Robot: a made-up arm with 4 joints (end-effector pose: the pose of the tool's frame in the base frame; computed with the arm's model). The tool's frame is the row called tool. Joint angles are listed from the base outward.
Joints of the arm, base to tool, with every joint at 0 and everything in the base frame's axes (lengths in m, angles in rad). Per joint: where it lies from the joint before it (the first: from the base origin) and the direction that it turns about. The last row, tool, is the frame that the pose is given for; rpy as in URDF.
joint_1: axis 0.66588 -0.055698 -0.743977 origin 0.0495 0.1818 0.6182
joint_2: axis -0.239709 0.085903 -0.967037 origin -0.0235 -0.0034 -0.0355
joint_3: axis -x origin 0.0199 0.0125 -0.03
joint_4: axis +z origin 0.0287 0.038 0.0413
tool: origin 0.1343 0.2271 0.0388 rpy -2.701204 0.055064 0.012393
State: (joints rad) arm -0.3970 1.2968 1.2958 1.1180
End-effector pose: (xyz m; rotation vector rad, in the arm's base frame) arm 0.0561 0.1842 0.2707 1.8848 -0.5174 -1.5289
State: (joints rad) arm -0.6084 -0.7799 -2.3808 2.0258
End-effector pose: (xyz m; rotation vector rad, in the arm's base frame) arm 0.0335 -0.0801 0.5954 0.1951 -1.0194 -0.4871
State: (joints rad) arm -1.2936 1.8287 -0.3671 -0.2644
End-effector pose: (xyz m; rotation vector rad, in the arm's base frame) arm 0.3163 0.2578 0.7585 2.4828 -0.9251 1.4167
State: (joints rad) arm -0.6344 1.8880 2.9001 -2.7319
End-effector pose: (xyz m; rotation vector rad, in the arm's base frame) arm 0.2599 0.1099 0.4833 -0.1473 0.6637 1.1766
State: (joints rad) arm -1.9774 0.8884 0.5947 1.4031
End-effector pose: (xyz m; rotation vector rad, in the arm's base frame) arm -0.0165 -0.0035 0.3931 0.8395 0.8832 -0.8090
